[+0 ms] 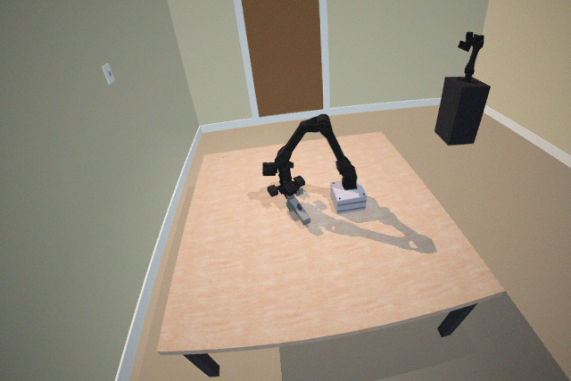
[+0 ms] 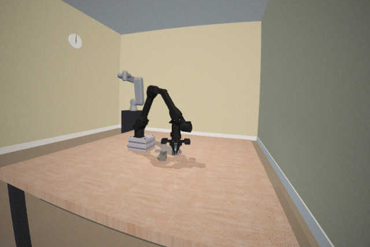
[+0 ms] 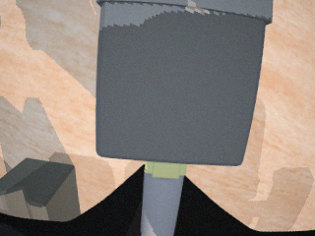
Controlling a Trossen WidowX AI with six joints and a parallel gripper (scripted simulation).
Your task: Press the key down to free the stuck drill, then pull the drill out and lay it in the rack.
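Right now the drill is 50 mm to the left of my gripper tip, 30 mm above it and 20 mm behind it. Also, from my gripper tip: grey rack: 70 mm to the right, 50 mm behind.
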